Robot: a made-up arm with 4 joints.
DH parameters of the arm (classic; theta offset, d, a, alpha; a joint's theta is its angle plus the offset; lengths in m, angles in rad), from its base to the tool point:
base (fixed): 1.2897 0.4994 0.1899 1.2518
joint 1: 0 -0.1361 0.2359 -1.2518
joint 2: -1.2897 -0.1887 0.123 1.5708
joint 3: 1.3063 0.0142 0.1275 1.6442
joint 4: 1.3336 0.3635 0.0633 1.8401
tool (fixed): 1.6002 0.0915 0 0
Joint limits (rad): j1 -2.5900..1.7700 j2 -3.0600..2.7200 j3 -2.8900..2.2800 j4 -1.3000..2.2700
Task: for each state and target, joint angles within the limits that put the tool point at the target. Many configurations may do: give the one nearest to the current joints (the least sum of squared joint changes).
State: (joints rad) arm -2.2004 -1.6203 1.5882 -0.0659
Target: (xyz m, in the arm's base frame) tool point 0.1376 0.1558 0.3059
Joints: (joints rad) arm -2.5900 -1.3945 1.1551 -0.5778
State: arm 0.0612 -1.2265 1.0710 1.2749
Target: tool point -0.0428 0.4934 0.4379
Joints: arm -0.6783 -1.2617 1.9283 1.1630
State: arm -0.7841 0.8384 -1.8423 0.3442
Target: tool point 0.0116 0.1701 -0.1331
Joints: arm -0.3938 0.9084 -2.0908 0.7525
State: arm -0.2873 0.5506 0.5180 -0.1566
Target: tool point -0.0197 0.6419 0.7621
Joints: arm 0.2368 1.3375 0.9172 -0.4921
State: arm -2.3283 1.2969 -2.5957 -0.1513
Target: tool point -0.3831 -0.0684 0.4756
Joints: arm -1.8821 0.8491 -2.8900 -0.1012
